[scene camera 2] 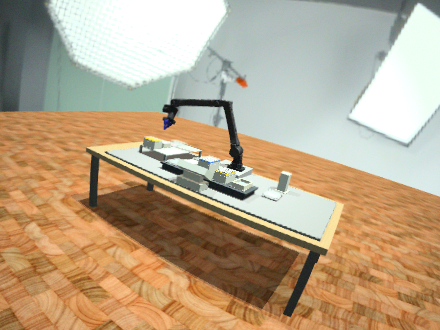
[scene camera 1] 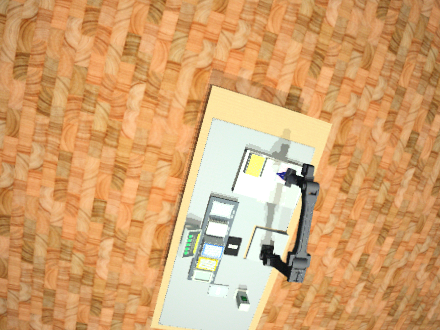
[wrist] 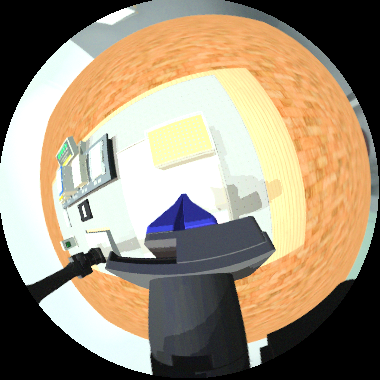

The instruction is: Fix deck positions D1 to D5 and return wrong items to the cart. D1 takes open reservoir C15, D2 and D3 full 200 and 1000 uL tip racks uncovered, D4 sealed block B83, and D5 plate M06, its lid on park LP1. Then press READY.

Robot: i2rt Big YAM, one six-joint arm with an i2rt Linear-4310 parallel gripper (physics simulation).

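Places are measured from the arm's base along level axes (x back, y right, z up), in metres.
Where they show: gripper, fingertip midpoint: (scene camera 2: 164,129) (scene camera 1: 276,173) (wrist: 184,196); arm's base at its link origin: (scene camera 2: 236,168) (scene camera 1: 266,252) (wrist: 97,254).
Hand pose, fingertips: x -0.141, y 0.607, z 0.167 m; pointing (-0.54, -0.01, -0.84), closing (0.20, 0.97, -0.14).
Things, the pixels of their top centre, and the offset from my fingertips. "spot": a spot on its surface instead.
- white cart at its top centre: (wrist: 173,216) (scene camera 1: 272,181) (scene camera 2: 172,147) dx +0.043, dy -0.076, dz -0.130 m
- yellow-topped tip rack at its top centre: (wrist: 175,136) (scene camera 1: 255,166) (scene camera 2: 153,138) dx -0.110, dy +0.011, dz -0.065 m
- pale plate at its top centre: (wrist: 93,159) (scene camera 1: 222,210) dx -0.243, dy -0.318, dz -0.134 m
- white block at its top centre: (wrist: 74,170) (scene camera 1: 217,229) dx -0.256, dy -0.441, dz -0.101 m
- blue-rimmed rack at its top centre: (wrist: 57,180) (scene camera 2: 210,158) (scene camera 1: 212,251) dx -0.265, dy -0.566, dz -0.045 m
- yellow rack at its top centre: (scene camera 2: 225,170) (scene camera 1: 207,264) dx -0.277, dy -0.689, dz -0.084 m
- pale open reservoir at its top centre: (scene camera 2: 242,181) (scene camera 1: 202,276) dx -0.286, dy -0.812, dz -0.117 m
- panel with green marks, surface spot: (wrist: 65,151) spot: dx -0.400, dy -0.513, dz -0.081 m
- black pad at a spot on its surface: (wrist: 85,216) spot: dx -0.071, dy -0.597, dz -0.187 m
- clear flat piece at its top centre: (scene camera 2: 272,193) (scene camera 1: 218,291) dx -0.138, dy -0.979, dz -0.178 m
- small upright device at its top centre: (scene camera 2: 286,173) (scene camera 1: 244,307) (wrist: 61,245) dx +0.042, dy -1.003, dz -0.066 m
My gripper (scene camera 1: 281,175) (scene camera 2: 167,126) (wrist: 184,196) is shut and empty, its blue fingertips together high above the white cart (scene camera 1: 241,184) (wrist: 134,175). A yellow-topped tip rack (scene camera 1: 255,165) (scene camera 2: 151,140) (wrist: 181,141) sits on the cart, beyond the fingertips in the wrist view. The dark deck (scene camera 1: 233,209) (scene camera 2: 235,193) (wrist: 111,161) holds a row: a pale plate (scene camera 1: 221,209) nearest the cart, a white block (scene camera 1: 218,229), a blue-rimmed rack (scene camera 1: 212,250) (scene camera 2: 209,160), a yellow rack (scene camera 1: 206,264) (scene camera 2: 224,173) and a pale open reservoir (scene camera 1: 202,275) (scene camera 2: 243,184). Labels are unreadable.
A panel with green marks (scene camera 1: 188,243) (wrist: 65,151) stands behind the deck. A black pad (scene camera 1: 233,240) (wrist: 85,216) lies before it. A clear flat piece (scene camera 1: 218,290) (scene camera 2: 272,194) lies near a small upright device (scene camera 1: 243,300) (scene camera 2: 284,181). The arm's base stands on the table's near side.
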